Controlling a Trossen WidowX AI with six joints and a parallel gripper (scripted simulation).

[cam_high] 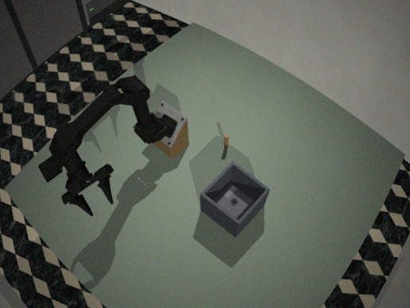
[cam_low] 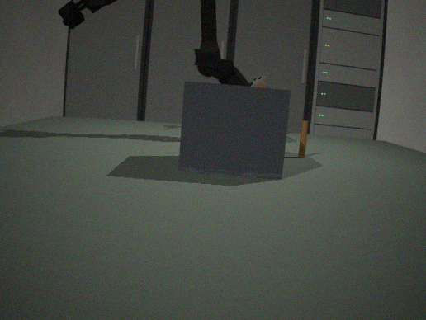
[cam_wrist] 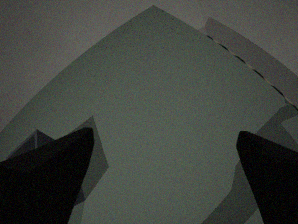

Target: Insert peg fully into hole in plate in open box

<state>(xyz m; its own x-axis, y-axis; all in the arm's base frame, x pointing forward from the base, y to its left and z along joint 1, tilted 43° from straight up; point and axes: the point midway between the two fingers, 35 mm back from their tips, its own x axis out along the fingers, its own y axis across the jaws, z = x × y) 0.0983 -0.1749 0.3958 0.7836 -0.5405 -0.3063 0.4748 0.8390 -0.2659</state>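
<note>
My hand is 52 cm to the right of the orange peg, 26 cm above it and 8 cm short of it. Round my hand: holed plate (34 cm to the left, 26 cm below, 25 cm ahead).
</note>
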